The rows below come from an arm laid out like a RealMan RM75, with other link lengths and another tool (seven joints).
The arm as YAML. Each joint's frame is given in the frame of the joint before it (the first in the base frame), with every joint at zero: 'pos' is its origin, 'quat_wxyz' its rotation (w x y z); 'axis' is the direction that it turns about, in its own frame. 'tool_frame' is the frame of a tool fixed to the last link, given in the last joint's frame.
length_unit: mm
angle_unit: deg
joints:
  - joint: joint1
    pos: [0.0, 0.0, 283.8]
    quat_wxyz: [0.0, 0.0, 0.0, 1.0]
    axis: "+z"
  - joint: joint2
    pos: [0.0, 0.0, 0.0]
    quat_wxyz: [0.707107, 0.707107, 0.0, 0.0]
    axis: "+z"
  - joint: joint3
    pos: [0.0, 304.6, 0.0]
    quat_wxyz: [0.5, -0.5, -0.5, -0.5]
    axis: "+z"
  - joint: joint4
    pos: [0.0, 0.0, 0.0]
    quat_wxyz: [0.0, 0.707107, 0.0, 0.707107]
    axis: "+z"
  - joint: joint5
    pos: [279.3, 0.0, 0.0]
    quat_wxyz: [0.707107, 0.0, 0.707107, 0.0]
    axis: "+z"
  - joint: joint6
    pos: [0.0, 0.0, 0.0]
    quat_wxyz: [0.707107, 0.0, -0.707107, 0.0]
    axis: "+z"
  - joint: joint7
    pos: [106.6, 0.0, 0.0]
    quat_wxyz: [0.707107, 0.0, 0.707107, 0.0]
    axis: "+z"
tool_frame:
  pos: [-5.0, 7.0, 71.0]
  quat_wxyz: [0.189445, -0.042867, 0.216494, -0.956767]
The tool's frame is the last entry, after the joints.
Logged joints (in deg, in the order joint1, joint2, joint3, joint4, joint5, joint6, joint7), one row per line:
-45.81 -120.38 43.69 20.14 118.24 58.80 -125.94
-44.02 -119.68 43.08 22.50 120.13 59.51 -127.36
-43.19 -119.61 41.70 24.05 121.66 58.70 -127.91
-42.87 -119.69 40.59 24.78 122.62 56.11 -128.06
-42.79 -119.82 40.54 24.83 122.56 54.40 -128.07
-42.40 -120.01 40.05 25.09 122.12 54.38 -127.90
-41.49 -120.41 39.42 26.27 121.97 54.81 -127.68
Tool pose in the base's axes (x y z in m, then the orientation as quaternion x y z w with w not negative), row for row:
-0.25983 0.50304 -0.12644 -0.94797 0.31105 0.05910 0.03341
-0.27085 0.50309 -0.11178 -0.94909 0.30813 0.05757 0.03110
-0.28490 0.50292 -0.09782 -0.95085 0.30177 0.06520 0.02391
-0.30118 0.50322 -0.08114 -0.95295 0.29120 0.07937 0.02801
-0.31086 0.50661 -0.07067 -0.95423 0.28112 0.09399 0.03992
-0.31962 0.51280 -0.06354 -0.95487 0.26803 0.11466 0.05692
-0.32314 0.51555 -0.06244 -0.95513 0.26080 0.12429 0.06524
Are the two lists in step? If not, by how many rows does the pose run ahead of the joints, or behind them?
The pose runs 2 rows behind the joints: the pose in row i belongs to the joints in row i - 2.
